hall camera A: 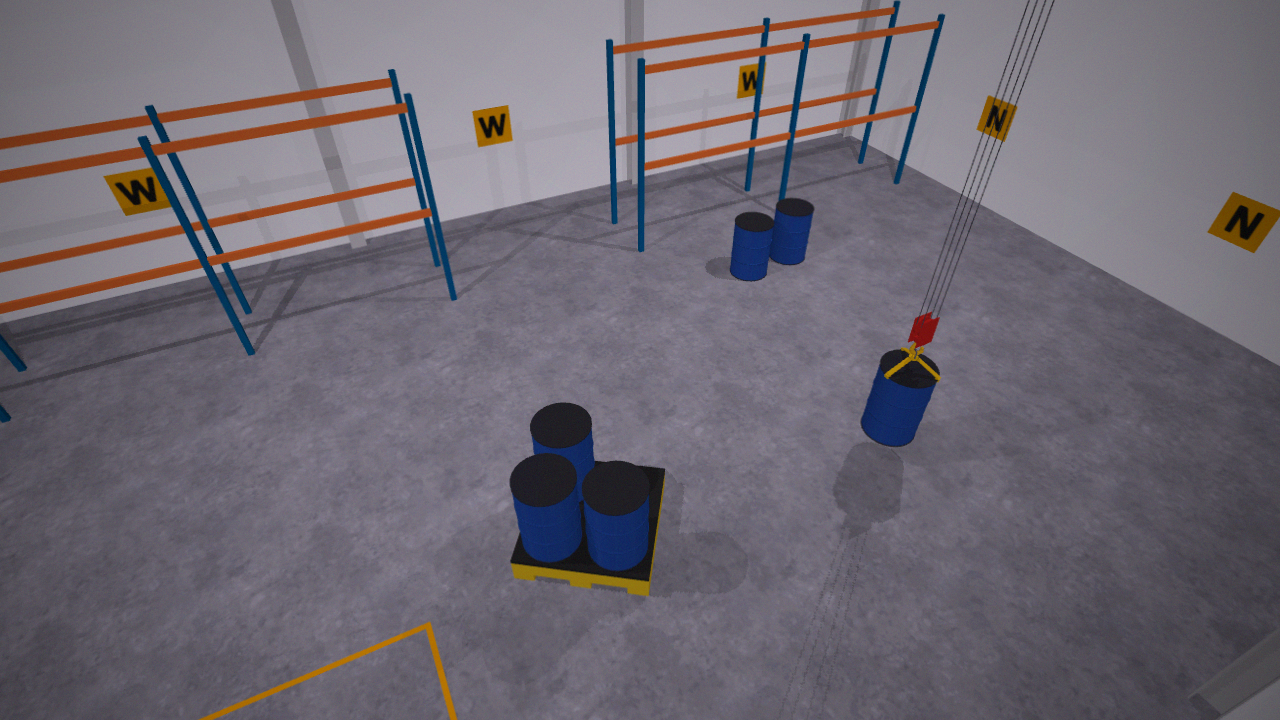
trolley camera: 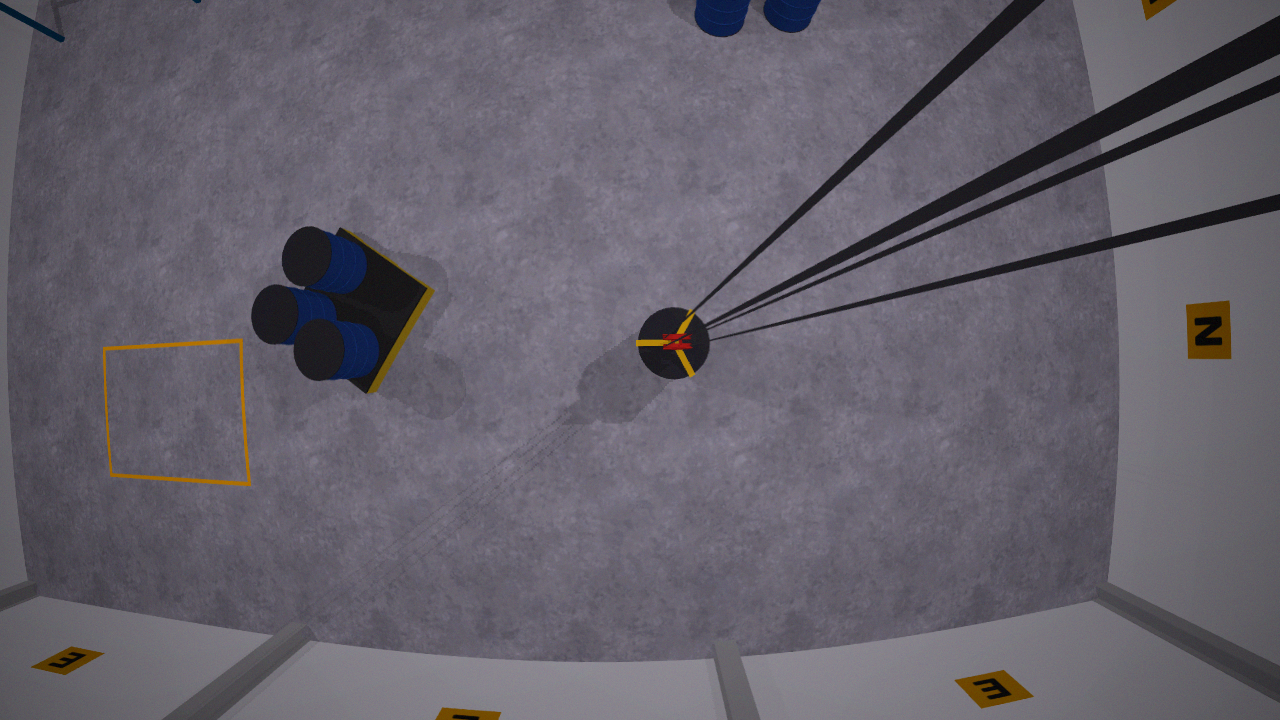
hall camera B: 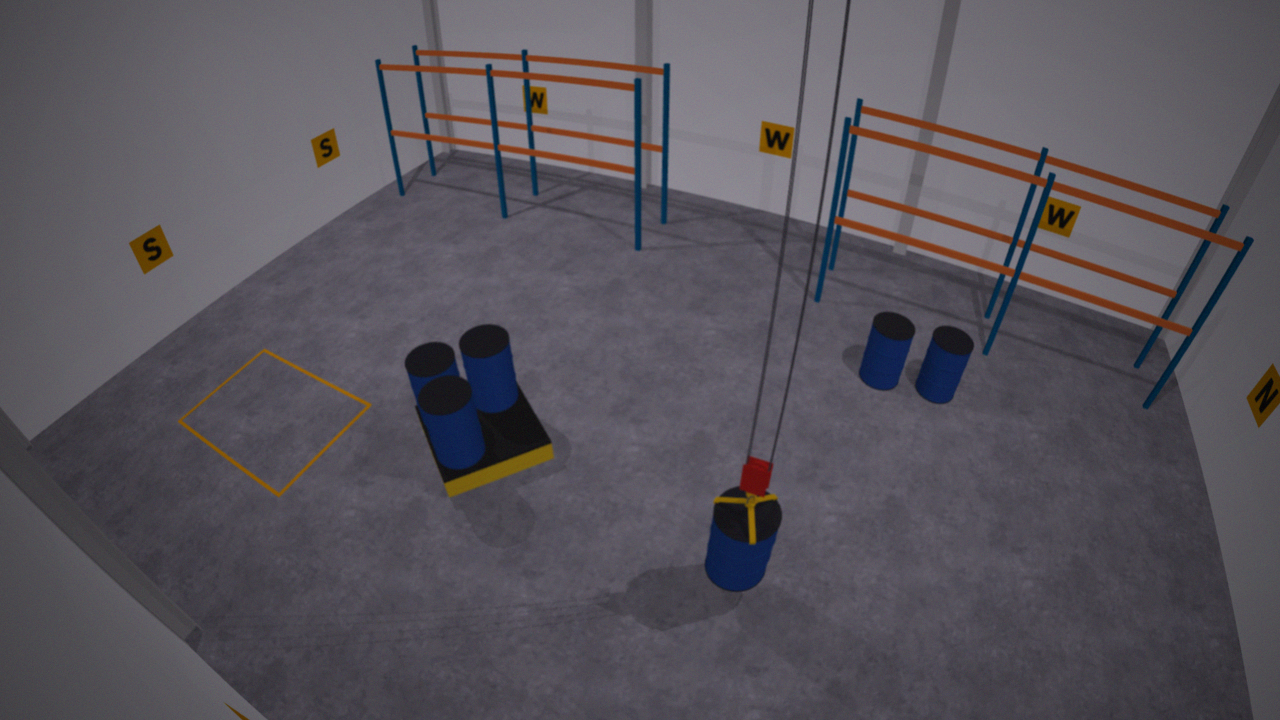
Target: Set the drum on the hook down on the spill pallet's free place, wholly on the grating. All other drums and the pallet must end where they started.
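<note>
A blue drum [hall camera A: 897, 407] [hall camera B: 738, 559] [trolley camera: 656, 360] with a black lid hangs upright above the floor, its shadow apart from it. My gripper [hall camera A: 913, 357] [hall camera B: 750, 503] [trolley camera: 677, 342], a yellow three-armed lifter under the red hook block [hall camera A: 923, 329] [hall camera B: 756, 476], is shut on its rim. The black-topped yellow spill pallet [hall camera A: 581, 577] [hall camera B: 501, 470] [trolley camera: 402, 338] stands well to the side of the drum, to its left in all three views. Three blue drums [hall camera A: 615, 528] [hall camera B: 452, 429] [trolley camera: 335, 349] stand on it; the free place is its right corner in the trolley view.
Two blue drums [hall camera A: 750, 246] [hall camera B: 887, 351] [trolley camera: 721, 16] stand on the floor near a blue and orange rack [hall camera A: 640, 161] [hall camera B: 1020, 259]. Another rack [hall camera A: 196, 241] [hall camera B: 637, 170] stands along the W wall. A yellow floor outline [hall camera A: 322, 669] [hall camera B: 317, 377] [trolley camera: 244, 411] lies beyond the pallet.
</note>
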